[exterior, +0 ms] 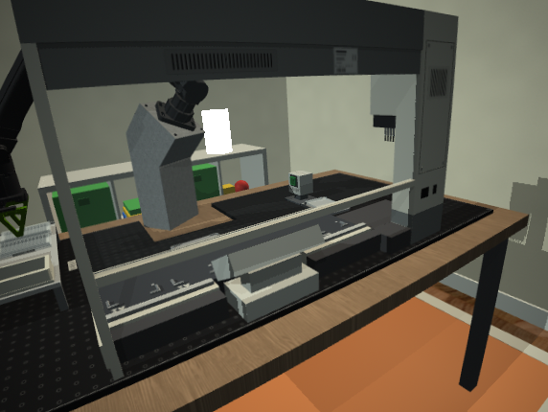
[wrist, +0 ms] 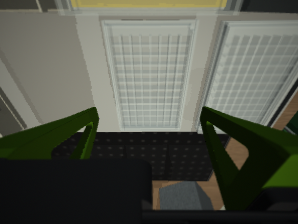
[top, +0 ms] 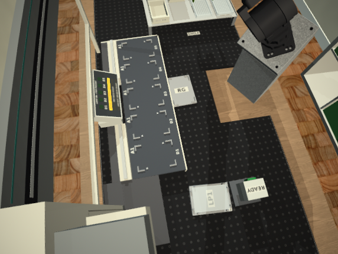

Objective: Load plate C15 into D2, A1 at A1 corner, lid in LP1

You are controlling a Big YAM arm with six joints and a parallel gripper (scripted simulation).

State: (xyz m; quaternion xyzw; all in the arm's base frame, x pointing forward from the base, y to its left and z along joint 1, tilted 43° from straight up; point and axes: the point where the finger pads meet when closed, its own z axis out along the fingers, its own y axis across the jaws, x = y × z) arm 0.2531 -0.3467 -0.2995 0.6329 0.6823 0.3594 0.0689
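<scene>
Right now the sample plate is 5 cm below my hand. Also, from my hand: shelf (7 cm ahead, 6 cm to the right, 6 cm below); cream reservoir (21 cm ahead, 4 cm to the left, 5 cm below); shelf label (3 cm ahead, 10 cm to the left, 12 cm below).
</scene>
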